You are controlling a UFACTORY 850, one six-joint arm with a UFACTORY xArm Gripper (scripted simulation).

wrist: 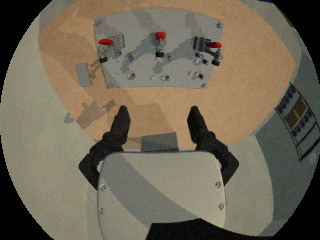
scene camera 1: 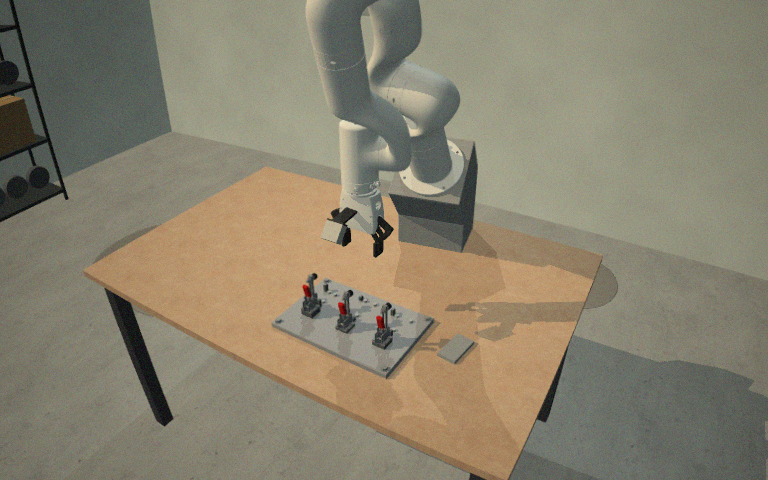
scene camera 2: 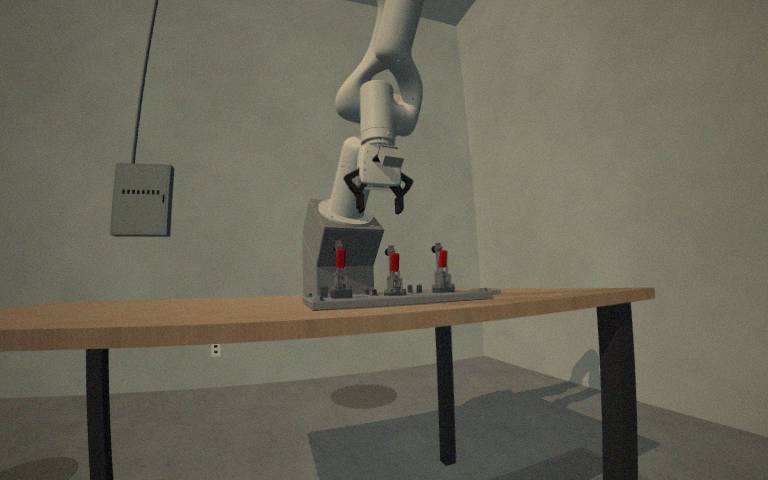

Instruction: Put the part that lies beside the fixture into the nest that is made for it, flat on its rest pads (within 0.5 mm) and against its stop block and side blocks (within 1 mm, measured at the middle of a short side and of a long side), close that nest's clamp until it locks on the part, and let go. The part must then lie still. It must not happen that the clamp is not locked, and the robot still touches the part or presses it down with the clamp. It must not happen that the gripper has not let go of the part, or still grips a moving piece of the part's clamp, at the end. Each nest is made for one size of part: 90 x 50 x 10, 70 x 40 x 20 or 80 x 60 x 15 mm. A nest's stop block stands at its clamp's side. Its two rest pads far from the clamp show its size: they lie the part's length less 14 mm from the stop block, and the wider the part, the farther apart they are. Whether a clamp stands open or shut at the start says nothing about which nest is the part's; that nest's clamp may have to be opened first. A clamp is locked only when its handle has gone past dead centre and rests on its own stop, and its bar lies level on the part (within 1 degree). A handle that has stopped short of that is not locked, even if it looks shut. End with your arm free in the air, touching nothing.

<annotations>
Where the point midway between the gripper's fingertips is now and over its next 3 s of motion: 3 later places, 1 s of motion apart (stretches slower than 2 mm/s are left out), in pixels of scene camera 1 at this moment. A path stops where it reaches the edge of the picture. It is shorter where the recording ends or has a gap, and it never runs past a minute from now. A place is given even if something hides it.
The gripper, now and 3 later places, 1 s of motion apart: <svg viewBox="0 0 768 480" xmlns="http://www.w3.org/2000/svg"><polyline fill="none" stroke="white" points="362,249 362,252 361,248 380,254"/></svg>
</annotations>
